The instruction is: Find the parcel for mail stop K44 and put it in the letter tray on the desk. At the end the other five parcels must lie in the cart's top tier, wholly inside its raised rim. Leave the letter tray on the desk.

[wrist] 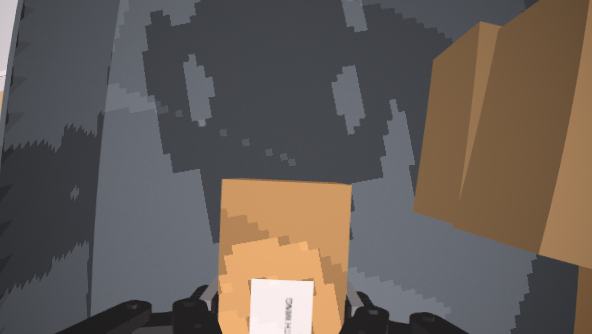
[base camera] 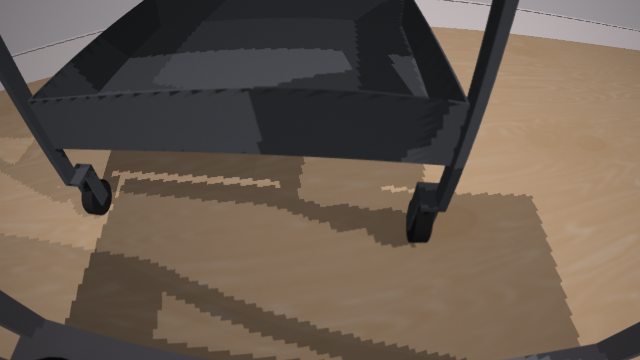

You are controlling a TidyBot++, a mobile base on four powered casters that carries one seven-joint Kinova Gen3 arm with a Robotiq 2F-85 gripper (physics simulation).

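Places are measured from the arm's base along level axes (x ahead, y up, z right), in centimetres.
Where they show: gripper, fingertip midpoint: (wrist: 282, 298).
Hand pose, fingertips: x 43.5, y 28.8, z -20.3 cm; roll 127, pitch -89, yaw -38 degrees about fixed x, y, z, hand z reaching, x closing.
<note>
After its pixels a point has its place.
The orange-tan K44 parcel (wrist: 285, 215) @(x 48.0, y 31.8, z -20.3 cm) lies in the cart's grey top tier (wrist: 145, 215) @(x 46.9, y 26.6, z -28.4 cm) in the wrist view, at the bottom centre. Part of its white label shows; the stop code is out of view. My gripper (wrist: 282, 298) @(x 43.5, y 28.8, z -20.3 cm) has a finger against each long side of this parcel and is shut on it. A brown parcel (wrist: 520, 130) @(x 51.6, y 34.5, z -12.5 cm) stands at the right, with another brown parcel (wrist: 446, 120) @(x 52.8, y 29.3, z -12.7 cm) against its left side. Their labels do not show. The desk and letter tray do not show.
The top tier's raised rim (wrist: 55, 115) @(x 51.8, y 30.6, z -31.4 cm) runs along the left of the wrist view. Part of another brown parcel (wrist: 585, 305) @(x 42.8, y 27.3, z -1.9 cm) shows at the lower right edge. In the base camera view, the cart's lower tier (base camera: 150, 122) @(x 33.1, y -23.0, z -16.3 cm) and casters (base camera: 419, 220) @(x 32.7, y -35.1, z 10.0 cm) stand ahead of the base.
</note>
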